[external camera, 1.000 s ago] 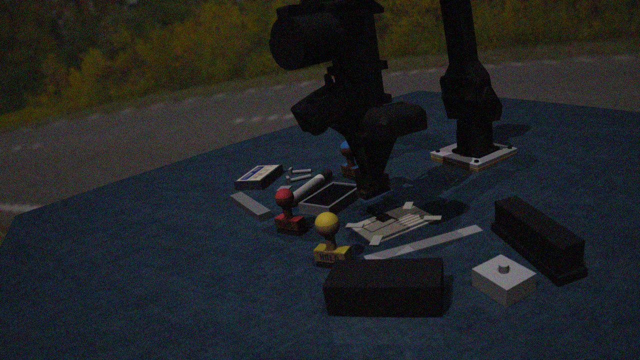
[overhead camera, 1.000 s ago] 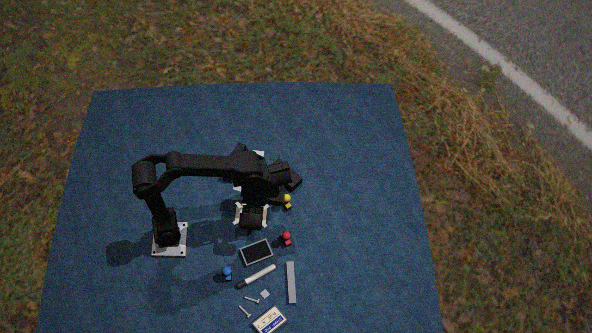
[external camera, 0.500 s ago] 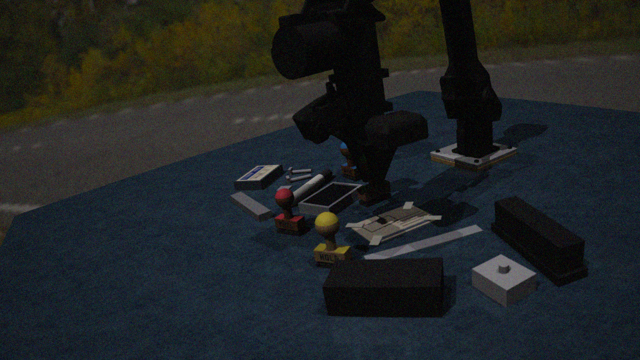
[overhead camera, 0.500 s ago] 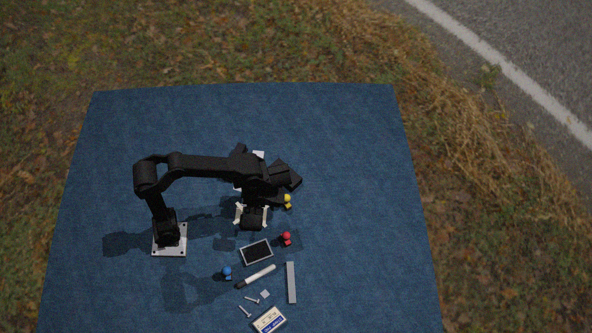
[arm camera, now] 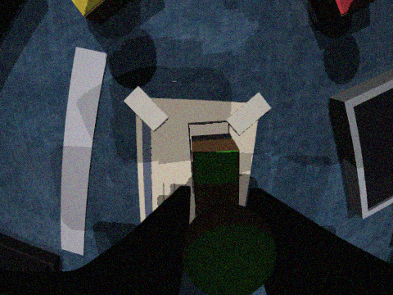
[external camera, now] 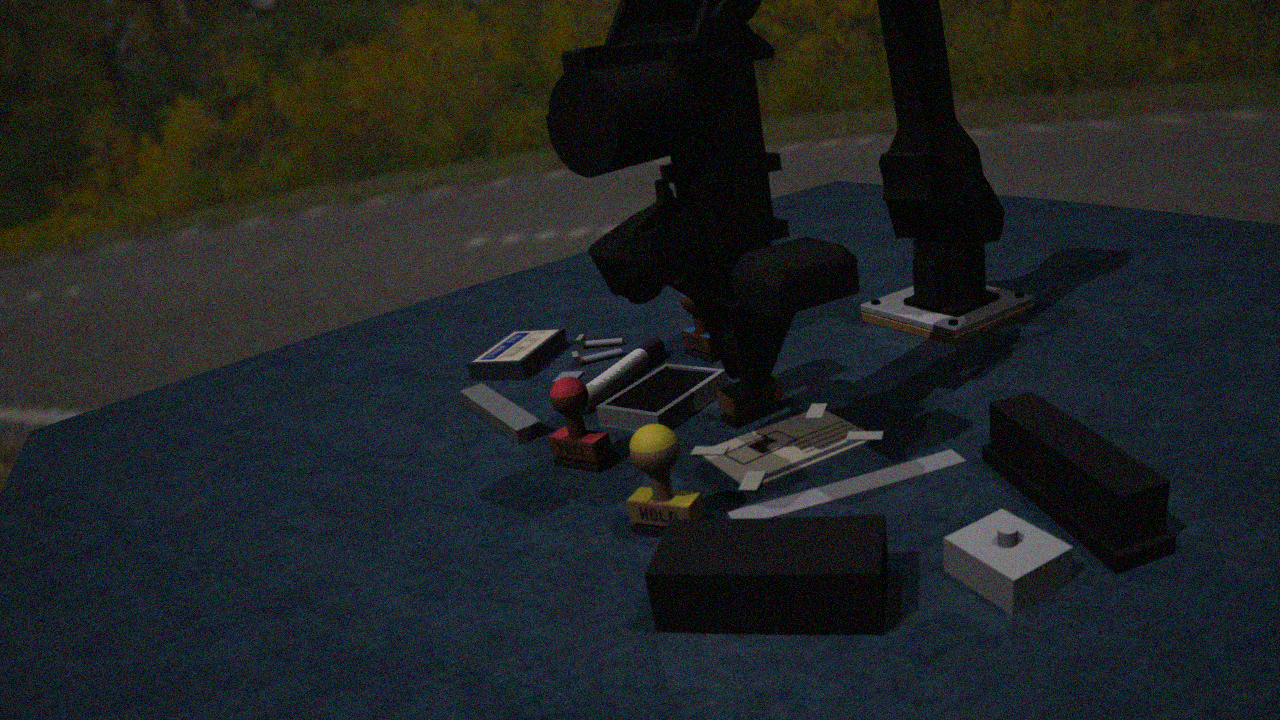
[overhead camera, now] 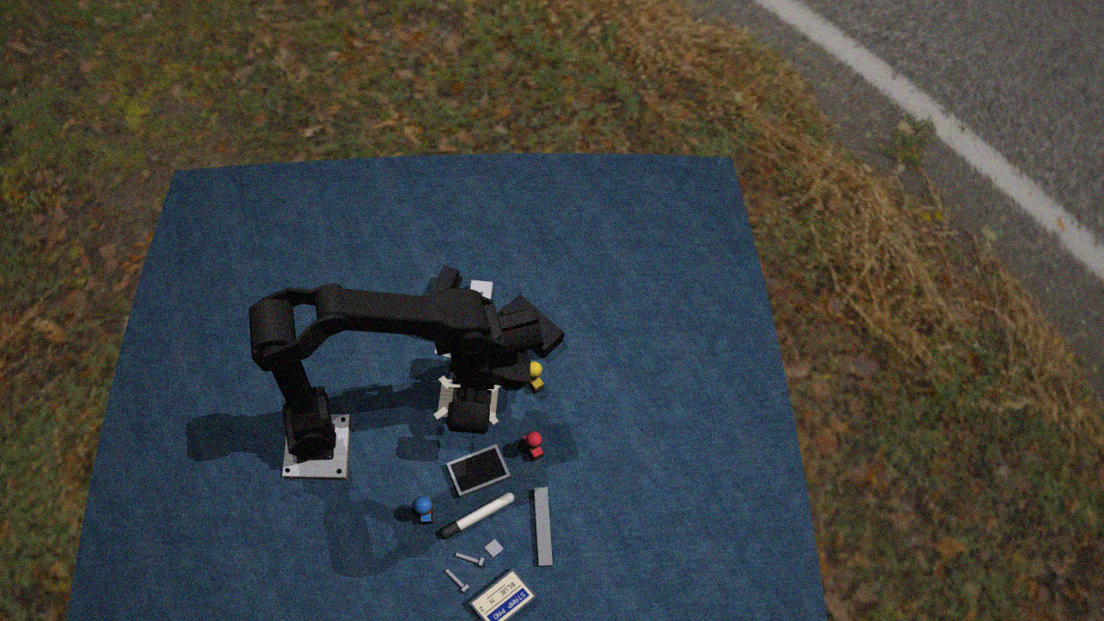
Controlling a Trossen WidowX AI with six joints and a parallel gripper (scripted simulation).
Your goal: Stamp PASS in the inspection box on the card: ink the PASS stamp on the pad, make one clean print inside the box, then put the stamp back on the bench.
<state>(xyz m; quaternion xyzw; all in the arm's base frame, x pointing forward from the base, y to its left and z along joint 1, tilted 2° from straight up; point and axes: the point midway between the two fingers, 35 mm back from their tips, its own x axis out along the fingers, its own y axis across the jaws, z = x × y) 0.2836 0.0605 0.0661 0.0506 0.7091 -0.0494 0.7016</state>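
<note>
The white card is 20 mm behind my gripper tip, 10 mm to the left of it and 50 mm below it. From my gripper tip the other things lie so: green-knobbed stamp: right at my gripper tip; yellow stamp: 100 mm ahead, 40 mm to the left, 30 mm below; grey strip: 90 mm to the left, 50 mm below.
</note>
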